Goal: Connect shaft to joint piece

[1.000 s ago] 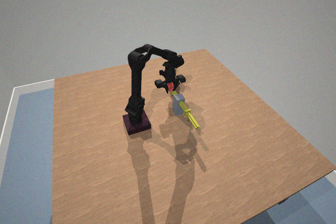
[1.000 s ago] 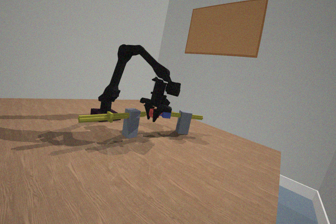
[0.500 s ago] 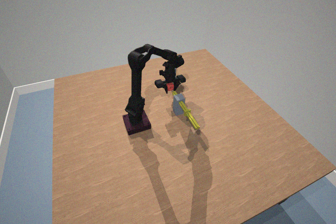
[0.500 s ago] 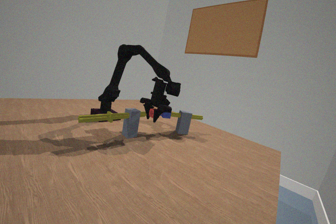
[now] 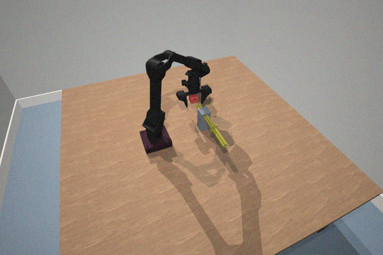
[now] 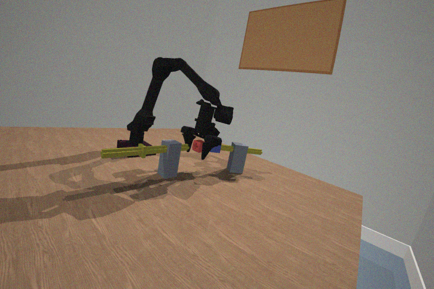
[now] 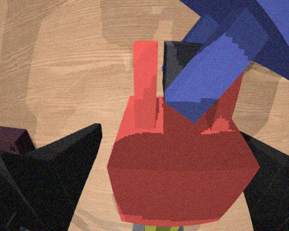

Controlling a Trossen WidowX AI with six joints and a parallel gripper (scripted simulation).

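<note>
Right now the red joint piece is 20 mm to the left of my gripper tip and 40 mm above it.
</note>
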